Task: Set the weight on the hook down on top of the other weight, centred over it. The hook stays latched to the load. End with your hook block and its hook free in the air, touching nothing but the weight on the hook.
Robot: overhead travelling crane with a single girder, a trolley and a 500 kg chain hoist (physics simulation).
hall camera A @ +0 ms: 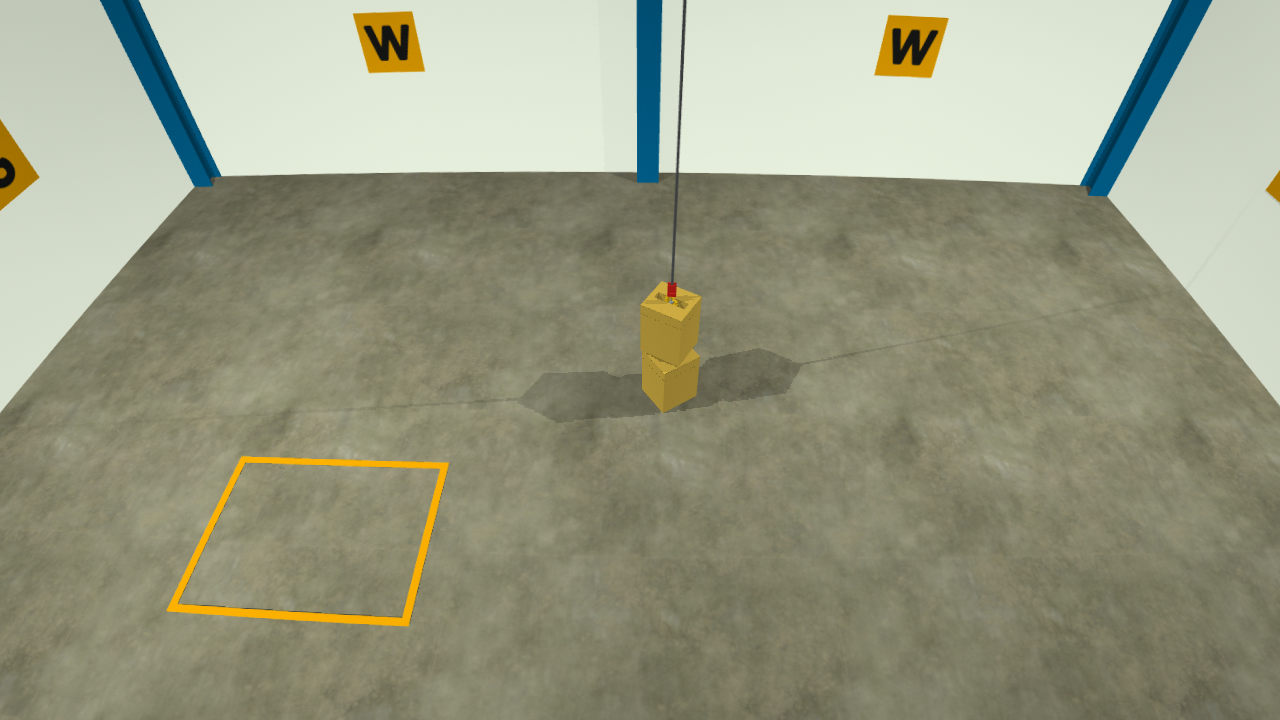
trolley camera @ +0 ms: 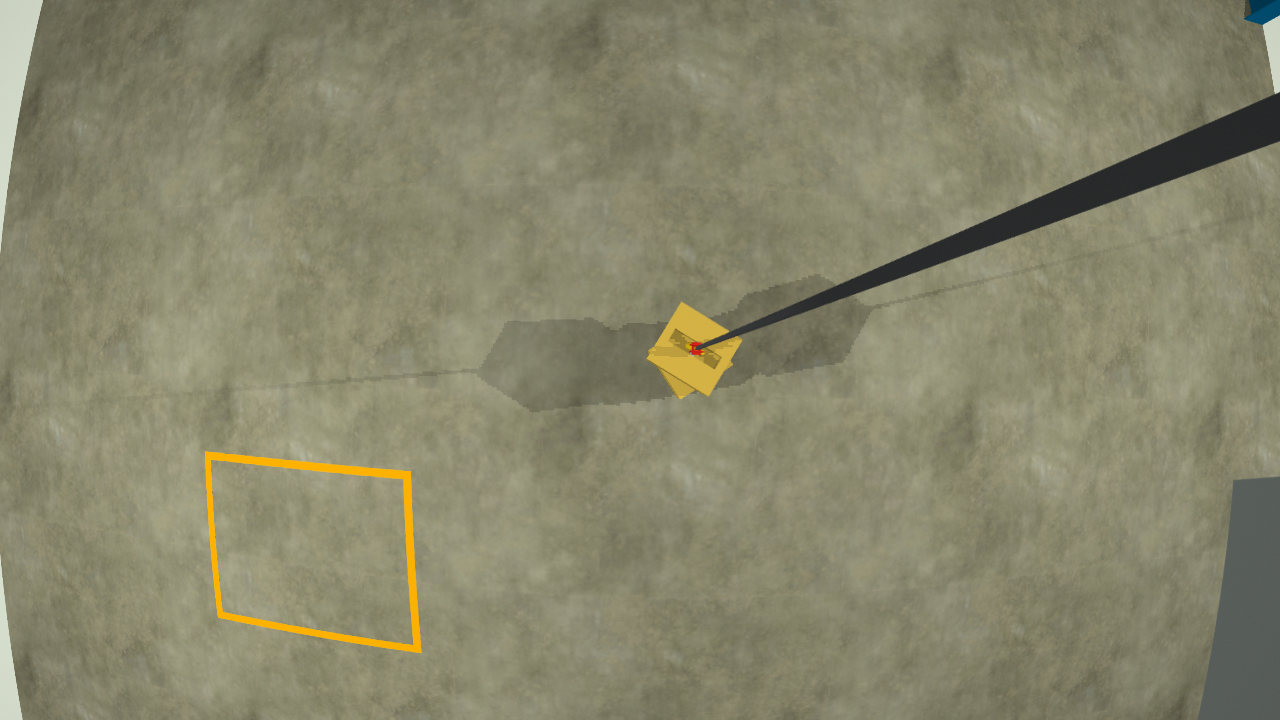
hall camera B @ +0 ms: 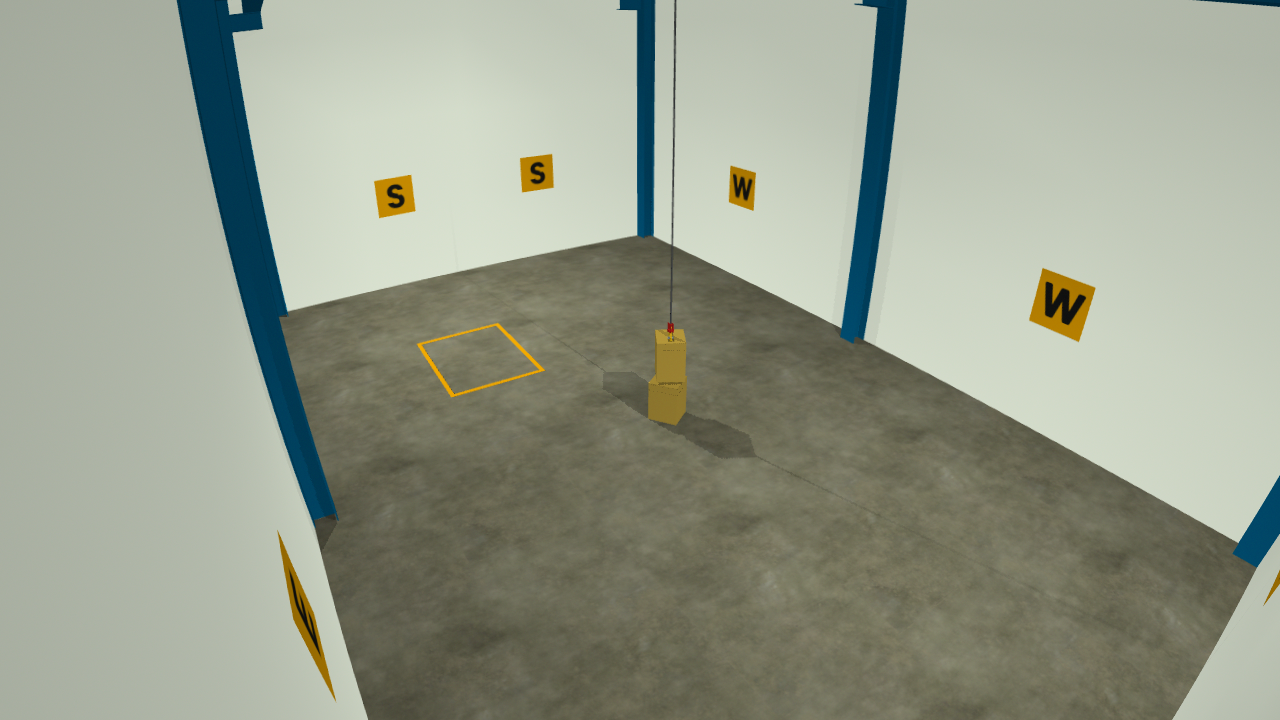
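Note:
The upper yellow weight hangs upright from my hook. The red hook block, my gripper, is above its top centre, and the hook is latched to it. The other yellow weight stands on the floor directly beneath, turned at an angle to the upper one. In the trolley view its corner shows past the upper weight's lower-left edge. In hall camera A the upper weight sits slightly right of it. Whether their faces touch or a small gap remains, I cannot tell.
An orange marked square is on the floor, to the left of the weights in all three views. Blue columns stand along the walls. The chain runs up from the block.

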